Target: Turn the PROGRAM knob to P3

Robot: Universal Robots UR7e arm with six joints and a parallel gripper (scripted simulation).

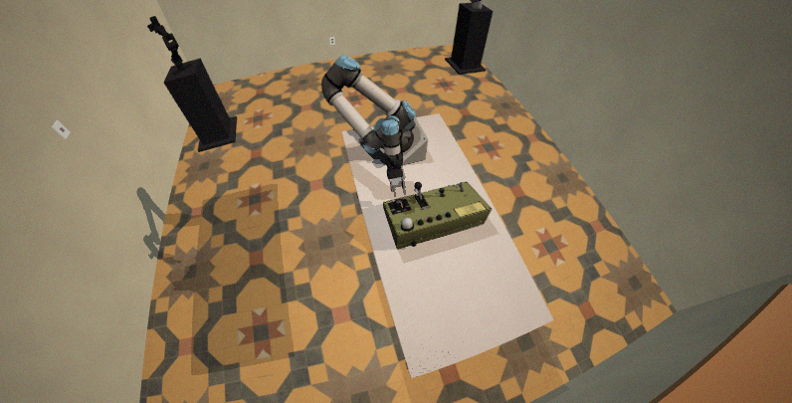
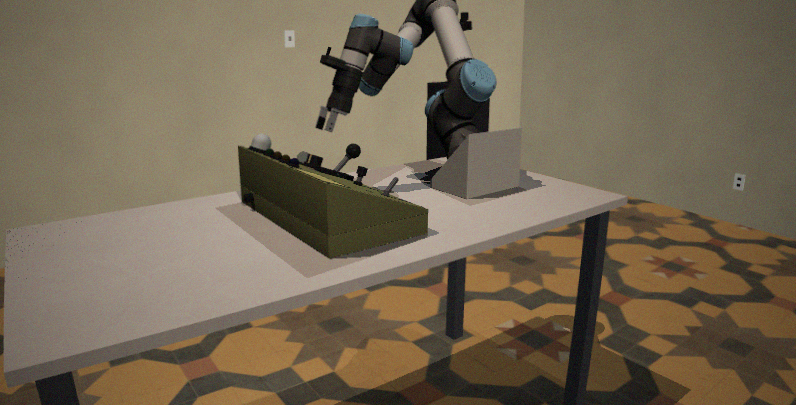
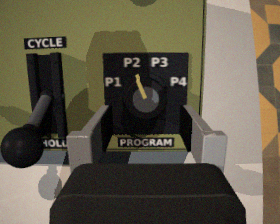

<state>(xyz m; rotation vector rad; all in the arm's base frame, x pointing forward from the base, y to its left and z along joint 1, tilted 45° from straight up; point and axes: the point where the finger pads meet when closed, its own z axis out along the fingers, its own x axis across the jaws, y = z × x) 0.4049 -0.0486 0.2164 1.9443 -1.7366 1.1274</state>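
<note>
My gripper is now 2 cm short of the ball-topped lever, 12 cm to the right of it and 9 cm above it. The rest, counted from my hand: black mode knob (5 cm ahead, 24 cm to the left, 9 cm below); then thin lever (5 cm ahead, 36 cm to the left, 10 cm below); then olive console (8 cm ahead, 18 cm to the left, 12 cm below).
</note>
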